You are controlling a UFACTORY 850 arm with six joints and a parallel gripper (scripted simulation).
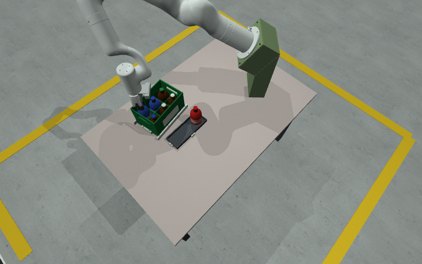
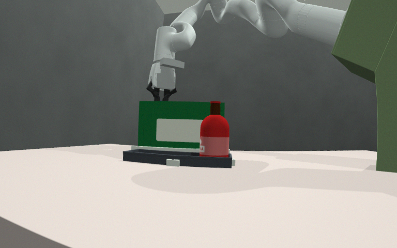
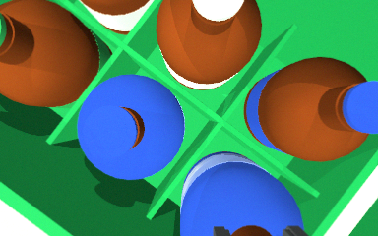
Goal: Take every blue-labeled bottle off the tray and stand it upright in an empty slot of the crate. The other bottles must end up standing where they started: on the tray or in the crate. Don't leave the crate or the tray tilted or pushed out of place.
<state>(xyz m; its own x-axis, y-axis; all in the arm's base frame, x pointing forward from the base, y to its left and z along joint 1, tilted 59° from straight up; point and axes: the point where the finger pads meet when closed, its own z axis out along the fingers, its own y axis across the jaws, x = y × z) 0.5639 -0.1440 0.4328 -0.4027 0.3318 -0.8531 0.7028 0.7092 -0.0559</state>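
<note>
Right now my hand is 100 mm above the brown-necked bottle, 90 mm to the right of it and 20 mm short of it. From my hand the other things lie so: dark tray (260 mm to the left, 180 mm below, 60 mm behind); then red-labeled bottle (280 mm to the left, 150 mm behind, 100 mm below); then green crate (100 mm below, 80 mm behind, 60 mm to the left).
</note>
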